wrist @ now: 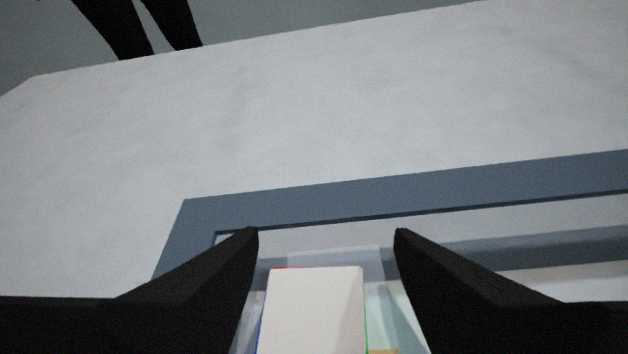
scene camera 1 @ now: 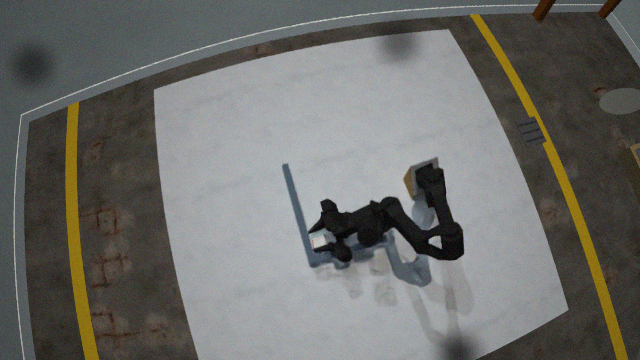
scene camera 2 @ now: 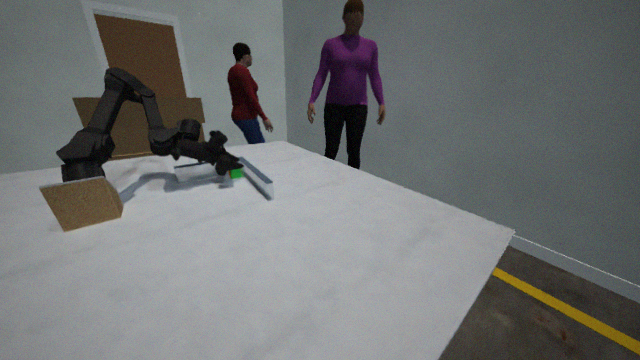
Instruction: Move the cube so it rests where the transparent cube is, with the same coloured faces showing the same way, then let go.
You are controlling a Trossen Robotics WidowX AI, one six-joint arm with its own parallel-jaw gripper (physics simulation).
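Places are measured from the arm's base along level axes (x back, y right, z up), in millimetres.
Where they show: gripper, between the fingertips: (wrist: 326, 237) (scene camera 1: 311, 241) (scene camera 2: 241, 163); arm's base, origin of its link: (scene camera 1: 425, 175) (scene camera 2: 85, 187).
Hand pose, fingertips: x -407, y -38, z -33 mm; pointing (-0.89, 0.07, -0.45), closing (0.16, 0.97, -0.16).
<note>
Each offset is from my fingertips to the top centre of the thing. Level surfaces: height alone.
The cube @[dy -12, dx +24, dz -12 mm] (scene camera 1: 319, 243) (scene camera 2: 236, 173) (wrist: 312, 310) stands in the corner of a blue-grey L-shaped wall (scene camera 1: 296, 202) (scene camera 2: 257, 179) (wrist: 400, 191). In the wrist view its top is white, with thin red far, blue left and green right edges. My gripper (scene camera 1: 312, 241) (wrist: 326, 237) is open, its fingers to either side of the cube with a gap at each side. The transparent cube @[dy -1, dx +18, dz -12 mm] (wrist: 372, 256) shows faintly in the wrist view, around and just beyond the cube, with a pale green side and an orange patch; its full outline is hidden.
The L-shaped wall runs beyond the fingertips and along one side of the cube. A brown wedge-like box (scene camera 1: 409, 183) (scene camera 2: 84, 205) stands by the arm's base. Two people, one in purple (scene camera 2: 352, 70) and one in red (scene camera 2: 243, 92), stand beyond the white table @[dz -52 mm] (scene camera 1: 240, 150) (scene camera 2: 300, 260).
</note>
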